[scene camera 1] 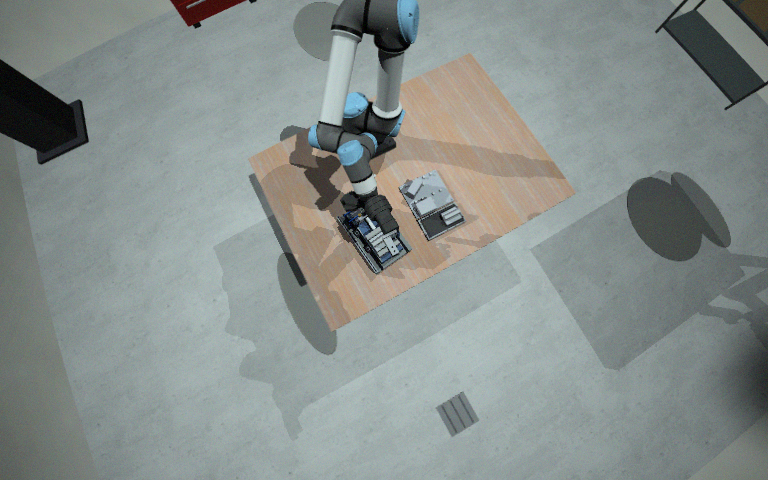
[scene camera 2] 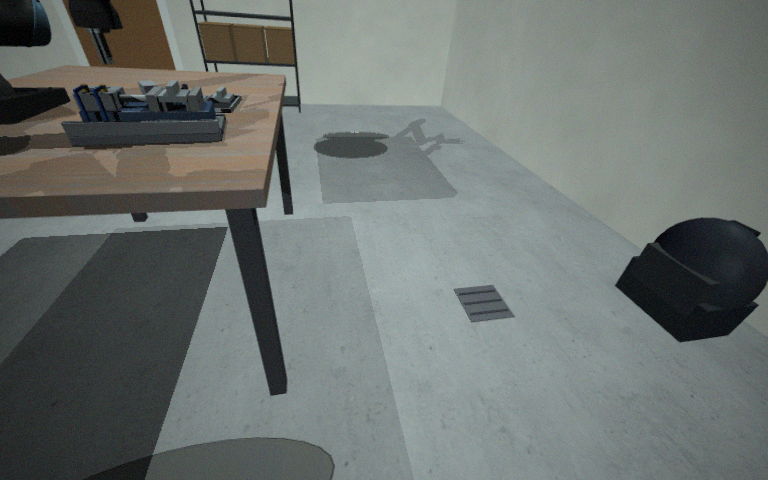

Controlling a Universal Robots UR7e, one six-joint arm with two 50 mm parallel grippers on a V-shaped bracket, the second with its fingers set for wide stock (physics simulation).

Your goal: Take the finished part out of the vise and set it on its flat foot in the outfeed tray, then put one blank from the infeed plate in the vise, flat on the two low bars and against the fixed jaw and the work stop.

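Places are measured from the arm's base along level axes (x ahead, y left, z up), in centimetres.
Pixels of known places: hand at its tool point: (scene camera 1: 363,213) (scene camera 2: 104,54).
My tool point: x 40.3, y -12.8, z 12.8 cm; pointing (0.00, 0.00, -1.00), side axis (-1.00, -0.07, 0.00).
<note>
Ahead of a thing's pixels: the offset from my tool point to its top centre. "spot": to the spot under its first point. Level surfaces: height alone.
The vise {dy +1.3, dx +5.3, dz -7.1 cm} (scene camera 1: 366,247) (scene camera 2: 164,113) sits on the wooden table, with grey blocks between blue parts on a grey base. A pale piece with dark marks {spot: dy +2.8, dx +14.7, dz -7.3 cm} (scene camera 1: 390,245) shows over the vise; I cannot tell whether it is the finished part. My gripper (scene camera 1: 391,232) (scene camera 2: 105,61) points down above the vise area. Its fingertips are hidden in scene camera 1 and too small in scene camera 2 to tell whether they hold anything. The light infeed plate {dy +30.3, dx -2.0, dz -16.2 cm} (scene camera 1: 439,185) carries pale blanks {dy +26.7, dx +4.1, dz -12.6 cm} (scene camera 1: 424,205). The dark outfeed tray {spot: dy +26.3, dx +14.1, dz -16.4 cm} (scene camera 1: 434,228) adjoins it and has a pale ribbed block {dy +35.3, dx +12.3, dz -12.9 cm} (scene camera 1: 451,214) at one side.
The wooden table {dz -17.0 cm} (scene camera 1: 481,107) (scene camera 2: 215,172) carries the arm's base and both stations. The second gripper (scene camera 1: 350,200) is on the bracket beside the first. A shelf rack (scene camera 2: 294,50) stands beyond the table. A dark post (scene camera 1: 39,107) stands on the floor at the left.
</note>
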